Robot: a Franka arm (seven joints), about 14 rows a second.
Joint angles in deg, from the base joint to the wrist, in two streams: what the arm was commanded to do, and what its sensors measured. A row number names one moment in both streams.
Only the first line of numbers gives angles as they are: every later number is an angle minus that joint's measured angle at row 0.
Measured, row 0: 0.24, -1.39, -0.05, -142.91, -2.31, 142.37, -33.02
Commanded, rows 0 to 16: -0.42, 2.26, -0.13, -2.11, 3.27, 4.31, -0.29; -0.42, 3.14, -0.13, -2.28, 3.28, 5.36, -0.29; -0.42, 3.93, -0.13, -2.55, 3.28, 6.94, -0.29; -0.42, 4.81, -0.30, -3.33, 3.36, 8.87, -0.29; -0.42, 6.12, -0.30, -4.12, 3.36, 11.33, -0.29; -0.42, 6.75, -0.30, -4.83, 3.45, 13.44, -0.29; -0.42, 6.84, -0.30, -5.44, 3.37, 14.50, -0.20; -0.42, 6.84, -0.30, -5.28, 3.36, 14.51, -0.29; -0.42, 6.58, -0.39, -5.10, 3.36, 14.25, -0.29; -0.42, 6.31, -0.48, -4.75, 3.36, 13.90, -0.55; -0.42, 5.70, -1.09, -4.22, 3.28, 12.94, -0.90; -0.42, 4.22, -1.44, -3.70, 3.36, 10.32, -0.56; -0.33, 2.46, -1.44, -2.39, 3.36, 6.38, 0.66; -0.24, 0.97, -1.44, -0.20, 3.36, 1.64, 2.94; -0.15, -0.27, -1.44, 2.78, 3.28, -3.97, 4.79; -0.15, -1.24, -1.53, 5.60, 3.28, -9.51, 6.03; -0.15, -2.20, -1.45, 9.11, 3.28, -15.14, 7.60
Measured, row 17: -0.08, 1.00, -1.52, 3.56, 2.42, -5.40, 4.85
